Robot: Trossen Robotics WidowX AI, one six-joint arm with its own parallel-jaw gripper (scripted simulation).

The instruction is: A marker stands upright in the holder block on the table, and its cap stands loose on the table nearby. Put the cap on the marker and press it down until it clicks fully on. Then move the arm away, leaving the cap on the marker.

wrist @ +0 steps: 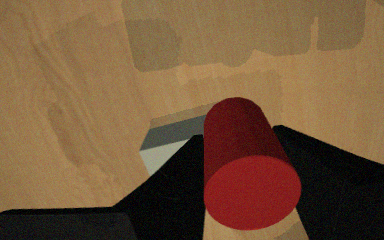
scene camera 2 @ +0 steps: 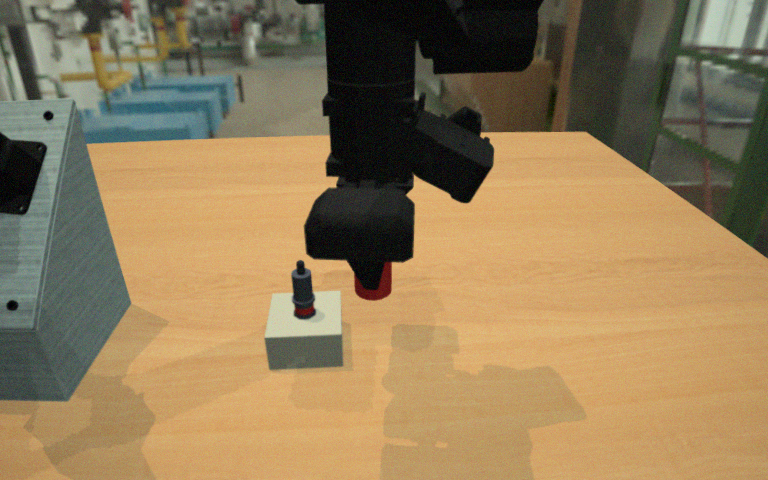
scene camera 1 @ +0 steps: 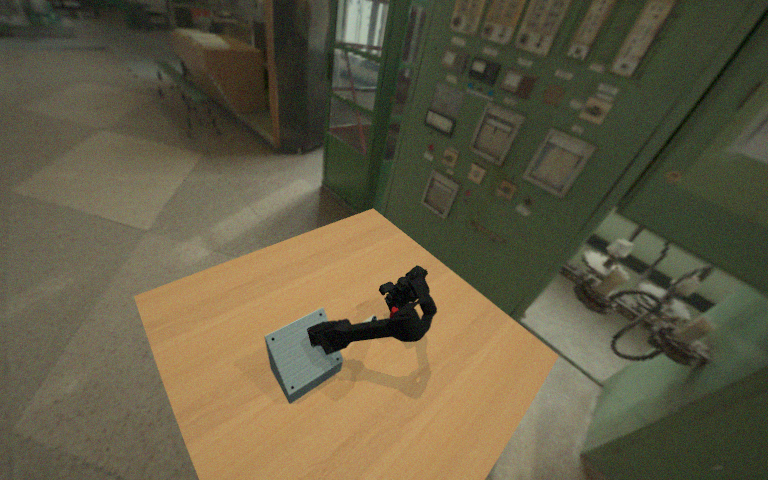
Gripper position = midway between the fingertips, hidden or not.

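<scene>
My gripper point(scene camera 2: 372, 276), point(wrist: 238, 139). Held in it: red marker cap point(wrist: 248, 179).
</scene>
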